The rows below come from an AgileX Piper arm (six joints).
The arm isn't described. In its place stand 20 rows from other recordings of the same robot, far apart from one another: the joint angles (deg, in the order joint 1, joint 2, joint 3, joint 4, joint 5, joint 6), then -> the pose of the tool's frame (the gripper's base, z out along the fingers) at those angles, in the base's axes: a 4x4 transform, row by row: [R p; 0 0 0 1], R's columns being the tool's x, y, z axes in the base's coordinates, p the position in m.
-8.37, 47.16, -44.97, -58.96, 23.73, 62.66 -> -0.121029, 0.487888, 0.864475, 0.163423; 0.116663, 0.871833, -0.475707, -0.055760; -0.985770, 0.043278, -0.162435, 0.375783; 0, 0, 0, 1
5.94, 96.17, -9.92, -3.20, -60.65, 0.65 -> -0.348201, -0.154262, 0.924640, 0.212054; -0.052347, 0.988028, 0.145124, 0.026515; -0.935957, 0.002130, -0.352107, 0.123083; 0, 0, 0, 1
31.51, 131.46, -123.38, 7.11, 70.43, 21.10 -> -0.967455, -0.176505, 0.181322, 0.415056; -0.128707, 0.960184, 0.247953, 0.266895; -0.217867, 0.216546, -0.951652, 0.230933; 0, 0, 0, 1
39.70, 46.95, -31.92, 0.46, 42.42, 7.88 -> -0.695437, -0.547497, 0.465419, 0.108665; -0.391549, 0.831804, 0.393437, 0.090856; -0.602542, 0.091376, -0.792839, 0.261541; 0, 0, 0, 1
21.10, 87.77, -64.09, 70.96, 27.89, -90.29 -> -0.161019, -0.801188, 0.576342, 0.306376; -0.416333, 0.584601, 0.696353, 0.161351; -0.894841, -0.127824, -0.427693, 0.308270; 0, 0, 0, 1
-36.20, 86.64, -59.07, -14.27, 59.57, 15.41 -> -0.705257, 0.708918, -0.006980, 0.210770; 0.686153, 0.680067, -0.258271, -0.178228; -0.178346, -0.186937, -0.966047, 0.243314; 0, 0, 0, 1
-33.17, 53.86, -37.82, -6.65, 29.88, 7.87 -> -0.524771, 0.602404, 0.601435, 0.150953; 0.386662, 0.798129, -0.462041, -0.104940; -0.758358, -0.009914, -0.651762, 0.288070; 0, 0, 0, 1
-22.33, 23.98, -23.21, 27.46, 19.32, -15.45 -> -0.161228, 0.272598, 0.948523, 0.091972; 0.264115, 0.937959, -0.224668, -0.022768; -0.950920, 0.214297, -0.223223, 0.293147; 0, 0, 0, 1
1.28, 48.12, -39.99, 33.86, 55.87, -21.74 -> -0.802096, -0.307031, 0.512226, 0.138394; -0.035127, 0.880489, 0.472763, 0.045072; -0.596162, 0.361208, -0.717022, 0.302035; 0, 0, 0, 1
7.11, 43.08, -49.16, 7.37, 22.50, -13.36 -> -0.172892, -0.192362, 0.965974, 0.149392; -0.136303, 0.975979, 0.169959, 0.023136; -0.975464, -0.102280, -0.194958, 0.396098; 0, 0, 0, 1
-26.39, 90.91, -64.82, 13.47, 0.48, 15.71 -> -0.071500, 0.547147, 0.833977, 0.331153; 0.579742, 0.703178, -0.411630, -0.164116; -0.811657, 0.454061, -0.367481, 0.301580; 0, 0, 0, 1
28.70, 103.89, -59.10, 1.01, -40.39, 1.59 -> -0.010300, -0.470148, 0.882527, 0.353993; 0.041290, 0.881621, 0.470148, 0.192621; -0.999094, 0.041282, 0.010332, 0.245220; 0, 0, 0, 1
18.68, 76.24, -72.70, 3.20, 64.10, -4.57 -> -0.820918, -0.387768, 0.419201, 0.246982; -0.335866, 0.921560, 0.194735, 0.088326; -0.461831, 0.019067, -0.886763, 0.354137; 0, 0, 0, 1
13.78, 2.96, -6.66, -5.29, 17.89, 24.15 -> -0.214562, -0.148889, 0.965295, 0.053375; 0.284403, 0.935962, 0.207581, 0.010437; -0.934386, 0.319072, -0.158478, 0.221371; 0, 0, 0, 1
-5.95, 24.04, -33.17, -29.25, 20.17, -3.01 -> -0.192043, 0.199245, 0.960948, 0.083096; -0.486552, 0.831031, -0.269544, -0.024075; -0.852283, -0.519315, -0.062650, 0.350127; 0, 0, 0, 1
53.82, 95.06, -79.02, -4.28, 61.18, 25.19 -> -0.828447, -0.509172, 0.233282, 0.206408; -0.468920, 0.858349, 0.208209, 0.272148; -0.306251, 0.063099, -0.949857, 0.288003; 0, 0, 0, 1
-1.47, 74.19, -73.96, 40.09, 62.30, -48.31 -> -0.536600, -0.653400, 0.533975, 0.256795; -0.358544, 0.749376, 0.556670, 0.045314; -0.763876, 0.107255, -0.636388, 0.390072; 0, 0, 0, 1
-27.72, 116.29, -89.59, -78.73, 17.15, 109.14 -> 0.025062, 0.774135, 0.632525, 0.412366; 0.542490, 0.520926, -0.659046, -0.246409; -0.839688, 0.359655, -0.406905, 0.249756; 0, 0, 0, 1
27.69, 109.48, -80.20, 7.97, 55.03, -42.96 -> -0.383118, -0.916603, 0.114281, 0.336419; -0.897571, 0.398639, 0.188290, 0.188226; -0.218144, -0.030438, -0.975442, 0.204511; 0, 0, 0, 1
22.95, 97.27, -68.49, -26.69, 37.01, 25.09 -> -0.791118, -0.198440, 0.578579, 0.340289; -0.276318, 0.959836, -0.048620, 0.117375; -0.545692, -0.198336, -0.814176, 0.243149; 0, 0, 0, 1
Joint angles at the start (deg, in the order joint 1, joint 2, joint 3, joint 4, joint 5, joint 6): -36.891, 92.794, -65.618, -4.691, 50.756, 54.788
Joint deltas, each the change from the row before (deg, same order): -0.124, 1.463, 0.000, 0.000, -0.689, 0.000; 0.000, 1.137, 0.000, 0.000, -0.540, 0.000; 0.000, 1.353, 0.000, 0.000, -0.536, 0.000; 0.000, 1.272, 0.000, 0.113, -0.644, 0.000; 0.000, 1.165, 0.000, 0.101, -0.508, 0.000; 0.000, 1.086, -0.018, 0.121, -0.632, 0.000; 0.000, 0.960, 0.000, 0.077, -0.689, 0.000; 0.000, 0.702, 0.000, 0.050, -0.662, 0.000; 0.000, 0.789, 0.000, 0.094, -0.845, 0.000; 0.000, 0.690, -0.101, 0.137, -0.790, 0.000; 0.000, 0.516, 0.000, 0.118, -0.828, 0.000; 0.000, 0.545, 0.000, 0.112, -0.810, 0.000; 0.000, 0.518, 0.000, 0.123, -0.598, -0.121; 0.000, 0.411, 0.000, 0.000, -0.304, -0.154; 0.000, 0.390, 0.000, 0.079, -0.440, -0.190
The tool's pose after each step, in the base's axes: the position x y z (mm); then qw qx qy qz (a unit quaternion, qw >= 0). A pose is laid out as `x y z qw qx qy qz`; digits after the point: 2 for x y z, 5 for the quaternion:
254.96 -199.38 234.20 0.14524 0.69530 0.70378 -0.01250
257.36 -201.13 227.99 0.14010 0.69547 0.70465 -0.01298
259.95 -203.03 220.46 0.13306 0.69576 0.70571 -0.01371
262.51 -204.72 213.35 0.12752 0.69628 0.70623 -0.01337
264.65 -206.13 206.74 0.12174 0.69682 0.70671 -0.01320
266.81 -207.52 200.66 0.11783 0.69728 0.70694 -0.01261
268.74 -208.79 195.21 0.11538 0.69746 0.70717 -0.01212
270.31 -209.84 191.26 0.11494 0.69744 0.70727 -0.01157
272.19 -211.03 186.82 0.11528 0.69749 0.70718 -0.01054
274.17 -212.26 183.37 0.11682 0.69767 0.70677 -0.00908
275.73 -213.19 180.53 0.11933 0.69771 0.70633 -0.00763
277.26 -214.11 177.50 0.12145 0.69777 0.70593 -0.00628
278.48 -214.81 174.54 0.12197 0.69731 0.70630 -0.00530
279.16 -215.29 172.13 0.12103 0.69634 0.70742 -0.00548
280.03 -215.80 169.89 0.12135 0.69534 0.70834 -0.00495

